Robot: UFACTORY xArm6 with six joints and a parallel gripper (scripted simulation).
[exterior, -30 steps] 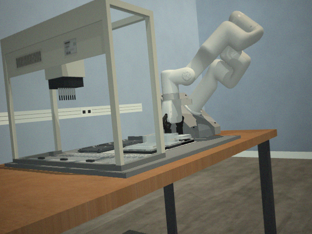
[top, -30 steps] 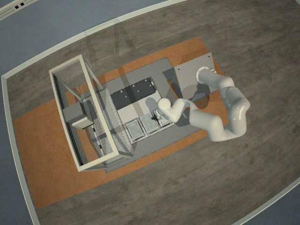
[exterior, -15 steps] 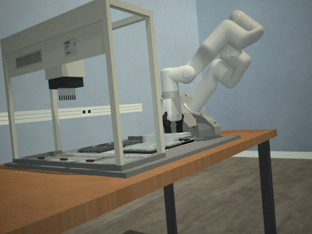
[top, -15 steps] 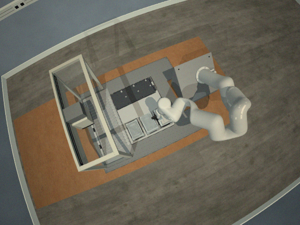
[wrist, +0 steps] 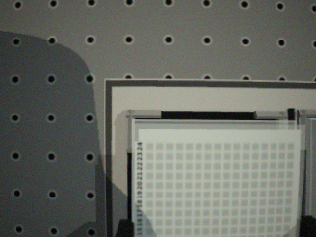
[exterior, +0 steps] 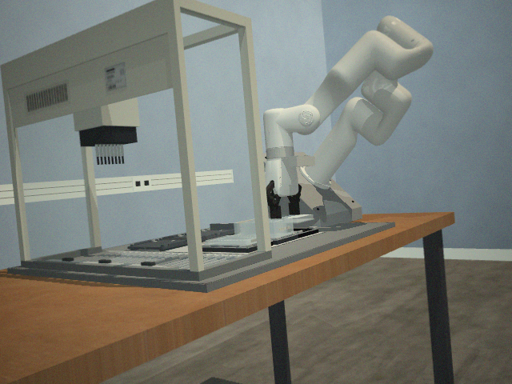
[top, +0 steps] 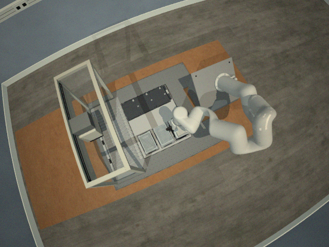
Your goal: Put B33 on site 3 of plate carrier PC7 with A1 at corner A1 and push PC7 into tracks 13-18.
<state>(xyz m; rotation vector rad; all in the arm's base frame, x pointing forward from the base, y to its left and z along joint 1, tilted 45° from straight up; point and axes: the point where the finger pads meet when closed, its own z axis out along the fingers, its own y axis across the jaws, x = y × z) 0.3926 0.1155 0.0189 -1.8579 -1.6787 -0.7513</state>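
Now: the nest S1 5 cm below my hand. Round my hand: 384-well plate B33 (1 cm below); then 96-well plate B38 (22 cm ahead, 4 cm below, 1 cm to the right); then deep-well block B83 (11 cm ahead, 2 cm below, 1 cm to the right).
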